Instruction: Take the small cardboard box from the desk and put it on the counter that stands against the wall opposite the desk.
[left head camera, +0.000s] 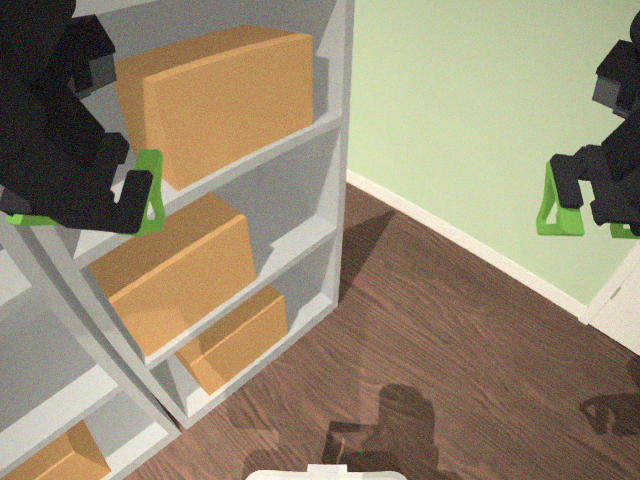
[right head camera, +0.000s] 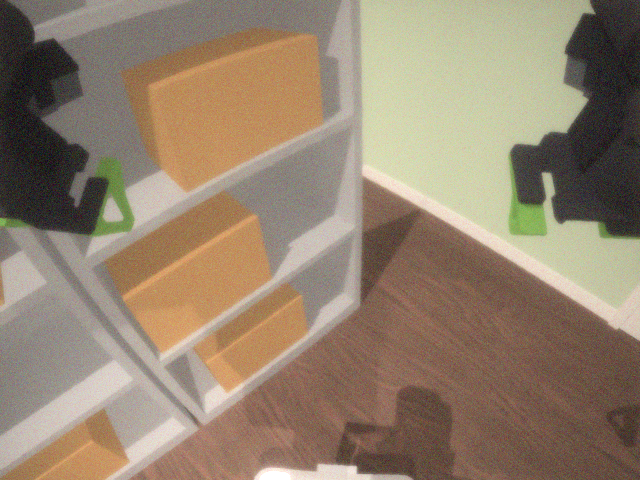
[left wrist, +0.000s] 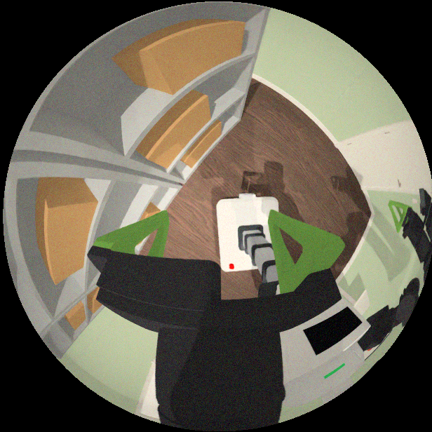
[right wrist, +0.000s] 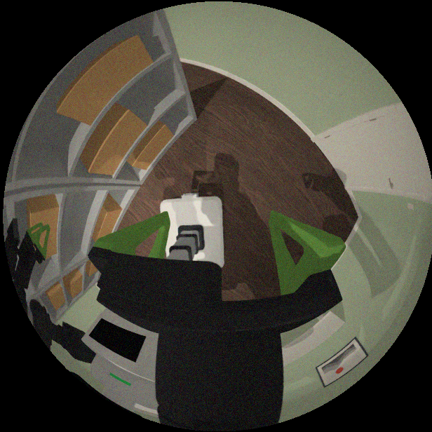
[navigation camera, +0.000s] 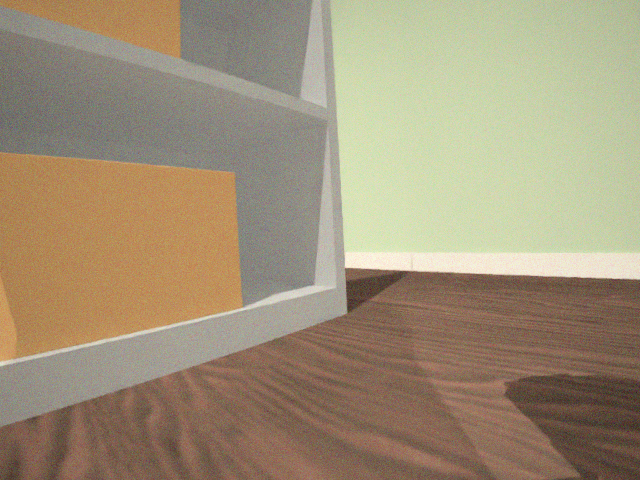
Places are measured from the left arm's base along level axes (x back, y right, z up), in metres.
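Where they show: left gripper, fingertip midpoint: (left head camera: 119, 220) (right head camera: 97, 222); right gripper, fingertip midpoint: (left head camera: 576, 230) (right head camera: 557, 229).
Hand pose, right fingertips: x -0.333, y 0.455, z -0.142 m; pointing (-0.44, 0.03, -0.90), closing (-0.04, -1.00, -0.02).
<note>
After its pixels a point has its place.
My left gripper (left head camera: 77, 225) (right head camera: 56, 227) (left wrist: 218, 215) is open, with nothing between its green fingers. It hangs in front of the grey shelving. My right gripper (left head camera: 594, 232) {x -0.333, y 0.455, z -0.142 m} (right head camera: 573, 229) {x -0.333, y 0.455, z -0.142 m} (right wrist: 219, 216) is open and empty, in front of the green wall in the head views and above the floor in its wrist view. The small cardboard box and the counter cannot be made out in any view. A pale surface (right wrist: 315, 336) shows partly at the lower right of the right wrist view, near a framed picture; whether it belongs to the desk I cannot tell.
Grey shelving (left head camera: 345, 103) {x -1.156, y 0.260, z -0.381 m} (right head camera: 356, 155) {x -1.151, y 0.256, z -0.568 m} (navigation camera: 338, 206) {x -1.163, y 0.266, z -1.128 m} with large orange-brown boxes (left head camera: 232, 108) {x -0.887, y -0.016, z -0.277 m} (right head camera: 237, 108) {x -0.887, y -0.016, z -0.270 m} (navigation camera: 113, 248) stands close at the left. A green wall (left head camera: 465, 103) {x -1.741, y 0.881, z -0.582 m} with a white baseboard lies beyond. A white door (left wrist: 380, 160) (right wrist: 375, 150) is at the right. The framed picture (right wrist: 342, 362) hangs on a wall.
</note>
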